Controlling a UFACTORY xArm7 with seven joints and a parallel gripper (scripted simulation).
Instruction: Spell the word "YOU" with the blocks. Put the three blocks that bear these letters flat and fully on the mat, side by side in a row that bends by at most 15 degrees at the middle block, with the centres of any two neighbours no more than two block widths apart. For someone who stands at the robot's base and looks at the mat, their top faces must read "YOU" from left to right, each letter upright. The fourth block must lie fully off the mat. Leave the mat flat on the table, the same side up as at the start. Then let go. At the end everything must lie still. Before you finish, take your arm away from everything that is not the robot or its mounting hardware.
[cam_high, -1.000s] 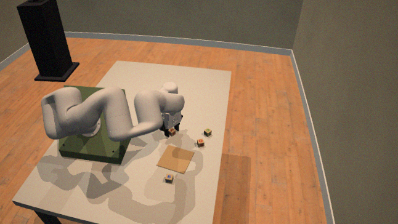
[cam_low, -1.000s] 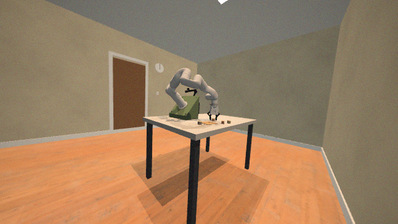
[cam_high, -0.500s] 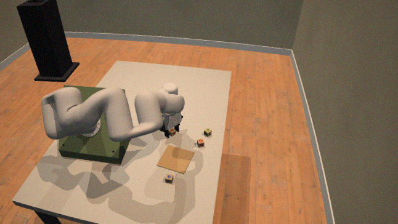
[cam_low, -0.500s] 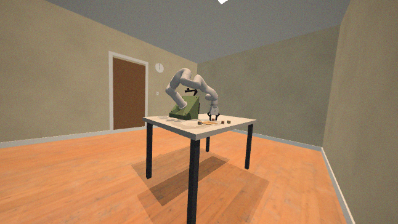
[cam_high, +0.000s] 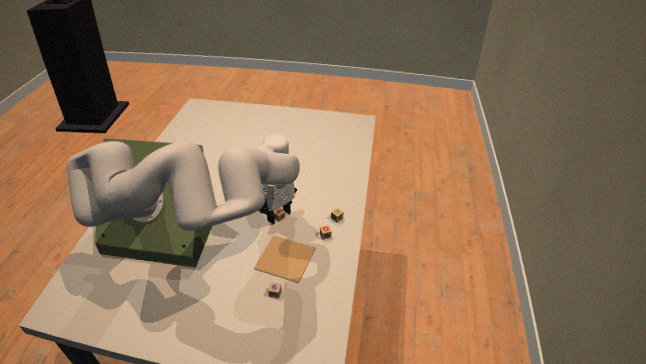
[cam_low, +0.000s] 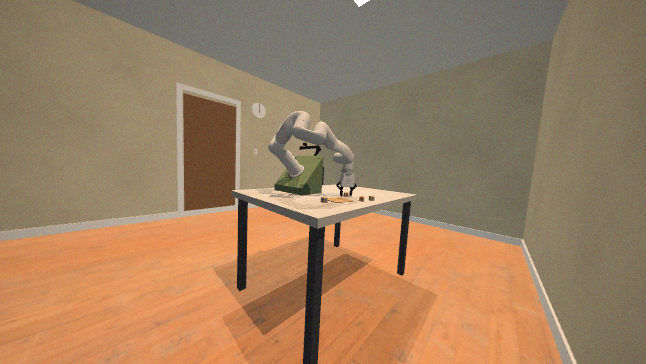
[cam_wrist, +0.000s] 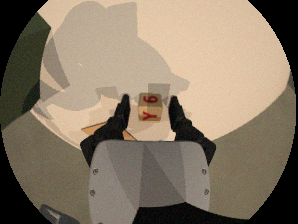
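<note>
Right now my hand is 170 mm to the left of the tan mat, 40 mm short of it and 20 mm above it. From my hand the other things lie so: red block: 160 mm ahead, 60 mm to the right, 10 mm below.
</note>
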